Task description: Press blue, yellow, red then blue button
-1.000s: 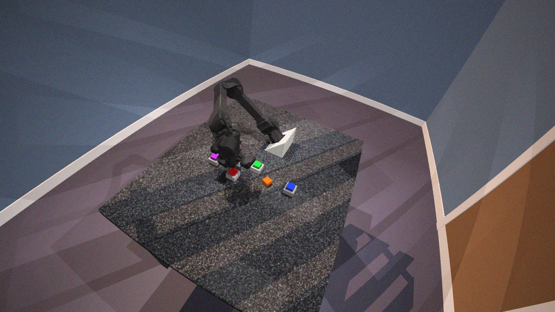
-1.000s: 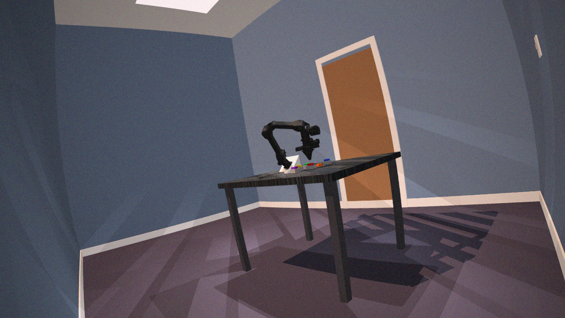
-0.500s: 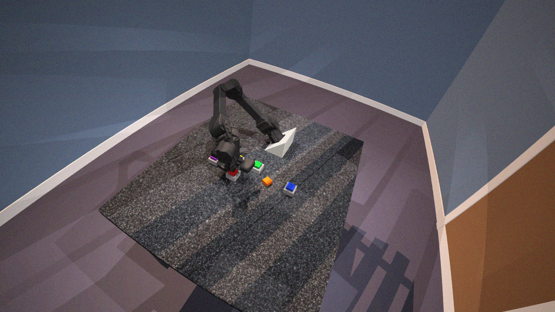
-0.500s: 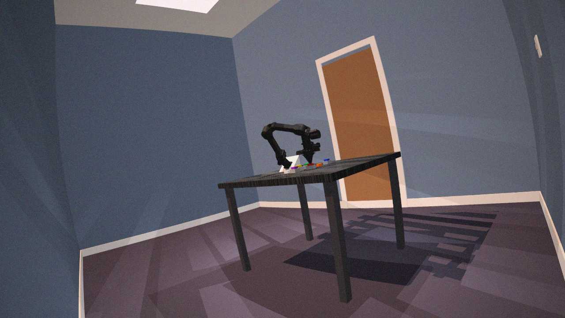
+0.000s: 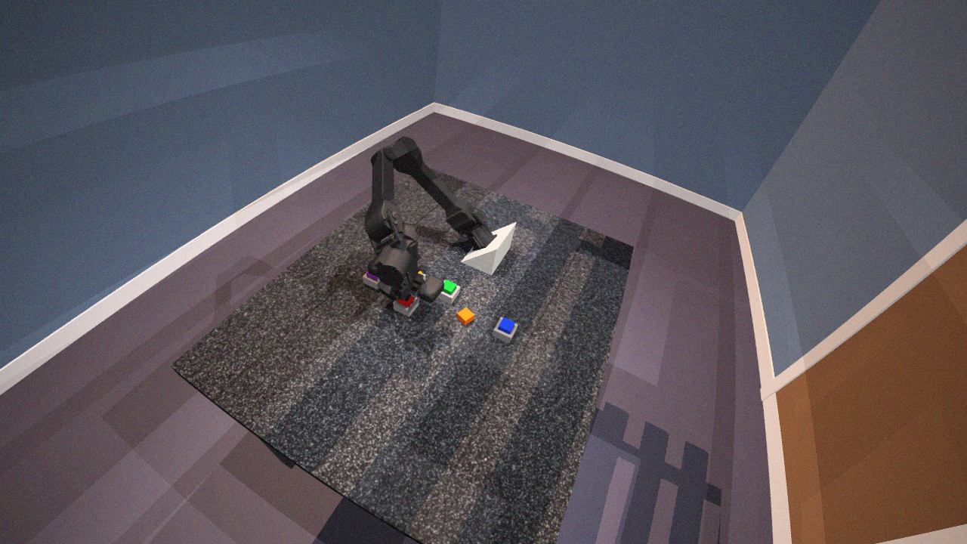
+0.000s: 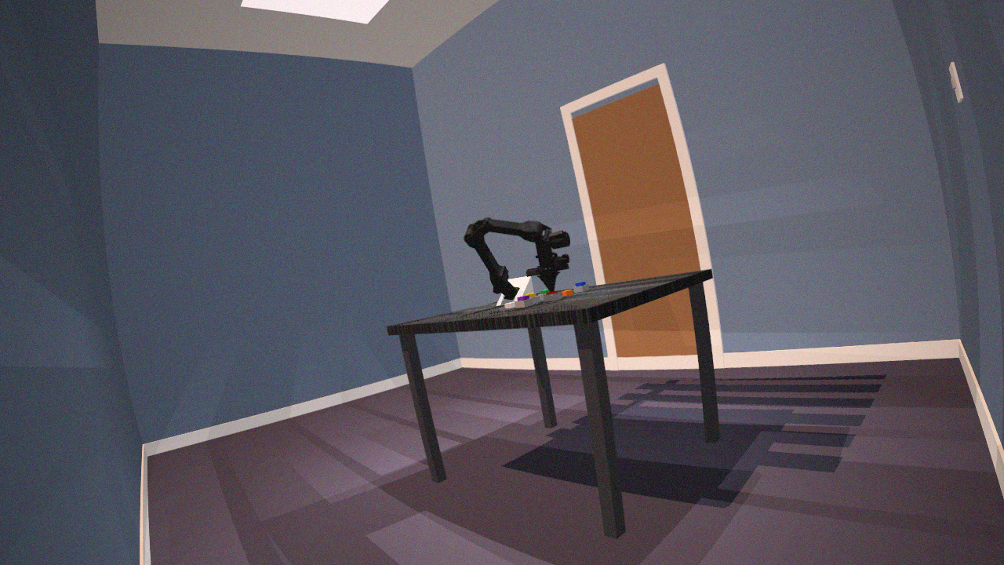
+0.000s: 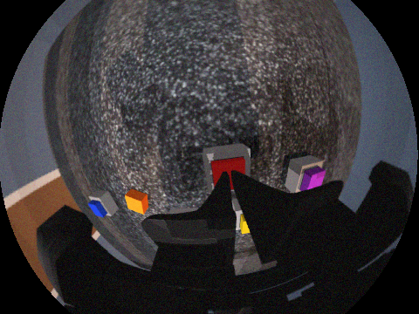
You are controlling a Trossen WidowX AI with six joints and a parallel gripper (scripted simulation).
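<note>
Right now my gripper tip is 1 cm above the red button. From my gripper tip the other things lie so: purple button: 2 cm behind, 13 cm to the right; then green button: 11 cm behind, 6 cm to the left; then yellow button: 8 cm behind, 4 cm to the right.
</note>
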